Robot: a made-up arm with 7 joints. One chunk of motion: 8 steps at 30 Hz.
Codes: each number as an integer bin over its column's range. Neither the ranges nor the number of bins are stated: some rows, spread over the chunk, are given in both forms.
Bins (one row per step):
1: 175 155 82 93 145 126 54
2: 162 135 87 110 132 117 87
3: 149 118 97 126 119 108 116
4: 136 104 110 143 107 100 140
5: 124 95 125 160 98 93 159
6: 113 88 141 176 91 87 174
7: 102 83 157 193 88 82 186
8: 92 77 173 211 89 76 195
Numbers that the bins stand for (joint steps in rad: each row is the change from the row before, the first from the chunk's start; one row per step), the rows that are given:
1: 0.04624 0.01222 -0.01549 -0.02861 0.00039 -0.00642 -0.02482
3: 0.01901 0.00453 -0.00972 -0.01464 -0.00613 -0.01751 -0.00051
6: -0.01868 -0.00171 0.00719 0.00654 -0.01316 -0.03044 0.02224
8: -0.04067 -0.00400 0.01949 0.02136 -0.01366 -0.03721 0.03047
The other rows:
2: 0.03262 0.00806 -0.01356 -0.02141 -0.00287 -0.01196 -0.01188
4: 0.00540 0.00162 -0.00473 -0.00744 -0.00915 -0.02243 0.00890
5: -0.00716 -0.00025 0.00104 -0.00024 -0.01140 -0.02674 0.01635
7: -0.03020 -0.00275 0.01334 0.01374 -0.01391 -0.03351 0.02694

